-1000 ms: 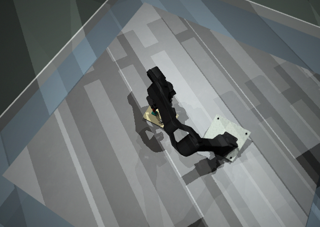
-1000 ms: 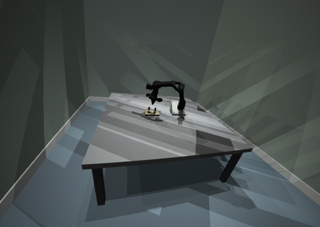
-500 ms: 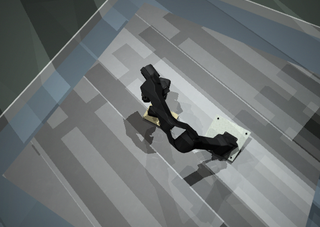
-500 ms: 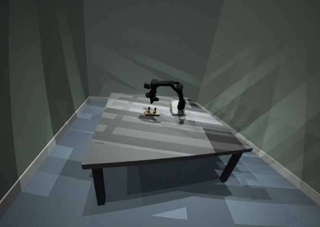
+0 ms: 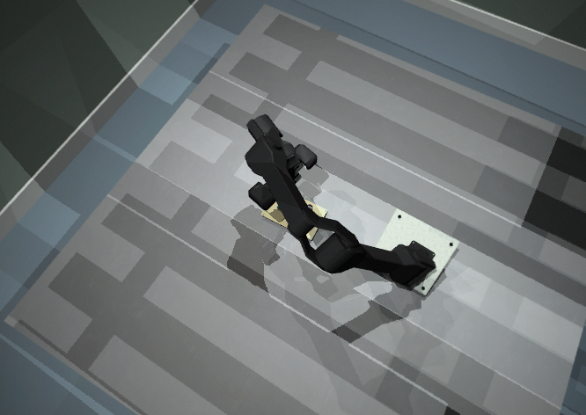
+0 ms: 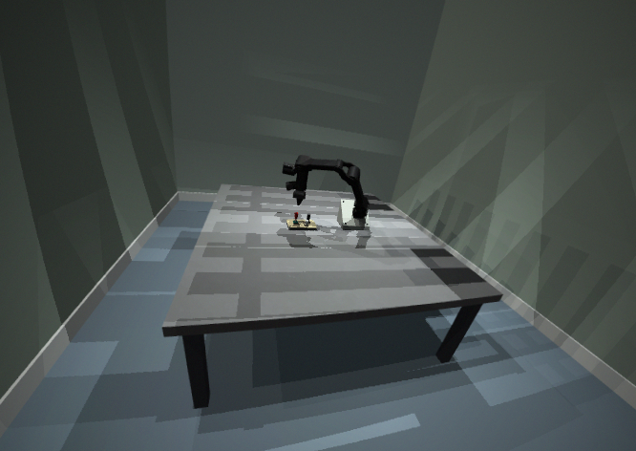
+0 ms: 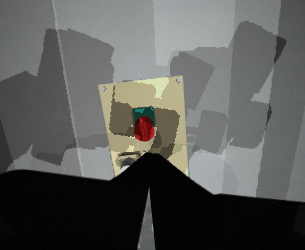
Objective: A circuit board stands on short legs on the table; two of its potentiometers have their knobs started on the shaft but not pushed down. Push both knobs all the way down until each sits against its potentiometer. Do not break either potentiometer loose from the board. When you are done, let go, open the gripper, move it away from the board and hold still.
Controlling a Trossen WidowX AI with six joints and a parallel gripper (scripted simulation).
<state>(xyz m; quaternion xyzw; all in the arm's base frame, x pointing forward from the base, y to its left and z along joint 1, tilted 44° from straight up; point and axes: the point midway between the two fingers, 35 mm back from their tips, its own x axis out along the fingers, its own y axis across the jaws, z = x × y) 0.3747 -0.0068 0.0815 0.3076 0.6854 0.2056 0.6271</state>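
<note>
Now: gripper tip 60 mm above the red knob and 10 mm short of it. The rest, counted from my gripper tip: black knob 70 mm below, 70 mm behind, 20 mm to the right.
</note>
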